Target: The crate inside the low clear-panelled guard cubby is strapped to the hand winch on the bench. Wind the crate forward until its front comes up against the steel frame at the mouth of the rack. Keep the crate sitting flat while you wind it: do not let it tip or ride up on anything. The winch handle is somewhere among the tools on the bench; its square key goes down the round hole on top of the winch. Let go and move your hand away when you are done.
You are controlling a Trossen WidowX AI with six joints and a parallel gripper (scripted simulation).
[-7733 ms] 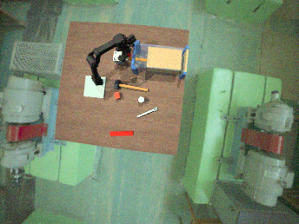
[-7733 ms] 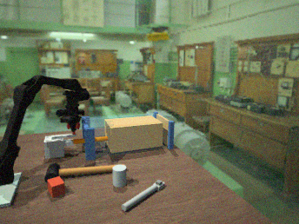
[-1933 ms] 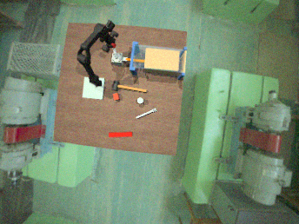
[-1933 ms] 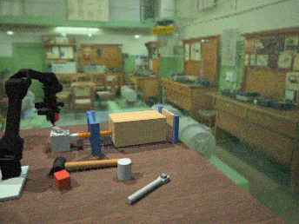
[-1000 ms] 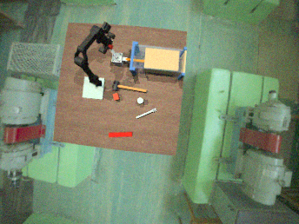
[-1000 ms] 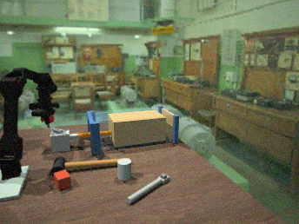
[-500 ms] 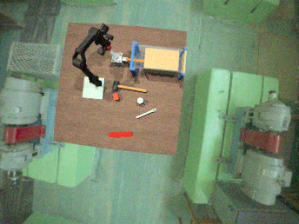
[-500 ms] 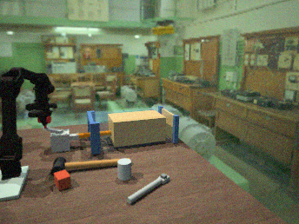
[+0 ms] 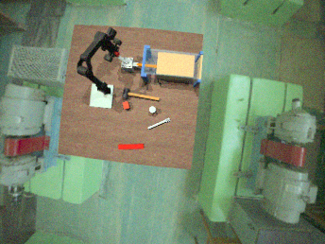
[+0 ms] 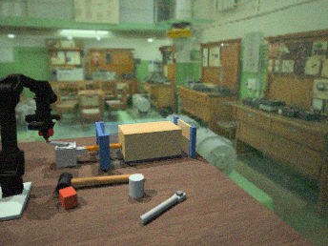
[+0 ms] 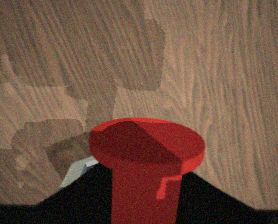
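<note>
My gripper tip is now 3 cm short of the winch handle, 2 cm to the left of it and 1 cm above it. Also, from my gripper tip: red knob 2 cm above; winch 6 cm ahead, 7 cm to the right, 9 cm below; blue steel frame 23 cm ahead, 9 cm to the right, 1 cm below.
</note>
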